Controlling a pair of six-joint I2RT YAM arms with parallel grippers.
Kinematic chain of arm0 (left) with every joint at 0, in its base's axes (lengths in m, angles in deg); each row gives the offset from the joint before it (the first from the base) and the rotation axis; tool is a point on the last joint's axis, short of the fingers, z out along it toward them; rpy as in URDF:
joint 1: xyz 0 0 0.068 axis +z
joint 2: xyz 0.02 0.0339 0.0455 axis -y
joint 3: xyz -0.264 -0.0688 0 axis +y
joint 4: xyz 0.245 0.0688 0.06 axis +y
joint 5: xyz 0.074 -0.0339 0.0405 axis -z
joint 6: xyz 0.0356 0 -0.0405 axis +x
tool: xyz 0 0 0 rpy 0 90 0
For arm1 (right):
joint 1: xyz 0 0 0.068 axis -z
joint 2: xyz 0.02 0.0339 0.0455 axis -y
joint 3: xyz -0.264 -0.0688 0 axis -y
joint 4: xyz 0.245 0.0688 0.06 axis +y
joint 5: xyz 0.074 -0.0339 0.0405 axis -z
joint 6: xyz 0.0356 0 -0.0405 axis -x
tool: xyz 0 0 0 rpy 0 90 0
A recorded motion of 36 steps. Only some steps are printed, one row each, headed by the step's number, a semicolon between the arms.
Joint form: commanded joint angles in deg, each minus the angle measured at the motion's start. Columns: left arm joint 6, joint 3, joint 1, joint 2, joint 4, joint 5; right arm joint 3, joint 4, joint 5, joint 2, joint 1, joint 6.
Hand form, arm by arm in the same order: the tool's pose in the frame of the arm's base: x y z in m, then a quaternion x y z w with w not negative. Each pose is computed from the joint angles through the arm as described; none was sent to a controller.
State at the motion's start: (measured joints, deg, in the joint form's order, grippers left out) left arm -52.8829 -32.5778 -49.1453 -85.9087 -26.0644 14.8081; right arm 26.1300 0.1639 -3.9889 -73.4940 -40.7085 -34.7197
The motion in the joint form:
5: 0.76 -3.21 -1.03 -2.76 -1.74 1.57; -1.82 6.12 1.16 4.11 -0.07 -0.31
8: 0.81 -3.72 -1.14 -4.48 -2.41 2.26; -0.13 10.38 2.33 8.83 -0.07 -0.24
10: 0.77 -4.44 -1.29 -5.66 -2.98 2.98; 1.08 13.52 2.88 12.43 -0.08 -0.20
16: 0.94 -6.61 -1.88 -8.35 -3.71 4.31; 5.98 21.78 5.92 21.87 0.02 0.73
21: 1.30 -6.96 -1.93 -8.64 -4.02 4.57; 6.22 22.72 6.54 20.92 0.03 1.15
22: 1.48 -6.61 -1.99 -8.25 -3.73 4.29; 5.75 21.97 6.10 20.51 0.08 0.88
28: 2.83 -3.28 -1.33 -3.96 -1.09 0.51; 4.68 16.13 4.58 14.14 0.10 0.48
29: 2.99 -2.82 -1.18 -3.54 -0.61 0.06; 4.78 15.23 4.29 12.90 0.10 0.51
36: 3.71 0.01 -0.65 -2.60 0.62 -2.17; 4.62 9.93 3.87 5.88 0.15 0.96
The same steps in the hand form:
5: 0.1892 -0.2426 0.1724 0.06225 0.83633 -0.48913 0.23966; 0.1586 0.1391 0.1439 -0.05546 0.94180 0.22158 0.24667
8: 0.1910 -0.2463 0.1675 0.06599 0.83803 -0.48921 0.23244; 0.1564 0.1362 0.1629 -0.05261 0.93574 0.22462 0.26676
10: 0.1926 -0.2502 0.1662 0.07025 0.83671 -0.49306 0.22777; 0.1534 0.1332 0.1770 -0.05122 0.93068 0.22933 0.28038
16: 0.1962 -0.2611 0.1643 0.08219 0.83373 -0.50024 0.21884; 0.1442 0.1224 0.2226 -0.04634 0.91033 0.23707 0.33608
21: 0.1970 -0.2627 0.1650 0.08684 0.83141 -0.50258 0.22050; 0.1453 0.1228 0.2199 -0.04802 0.91599 0.22380 0.32949
22: 0.1957 -0.2614 0.1648 0.08697 0.83273 -0.49996 0.22146; 0.1459 0.1234 0.2170 -0.04704 0.91655 0.22662 0.32613
28: 0.1891 -0.2440 0.1656 0.07289 0.84412 -0.47162 0.24438; 0.1574 0.1345 0.1990 -0.04931 0.92201 0.22957 0.30784
29: 0.1884 -0.2415 0.1645 0.07044 0.84691 -0.46629 0.24568; 0.1598 0.1368 0.1967 -0.05057 0.92275 0.23017 0.30495
36: 0.1837 -0.2294 0.1529 0.05930 0.86260 -0.43704 0.24779; 0.1719 0.1472 0.1785 -0.05554 0.92862 0.22235 0.29178

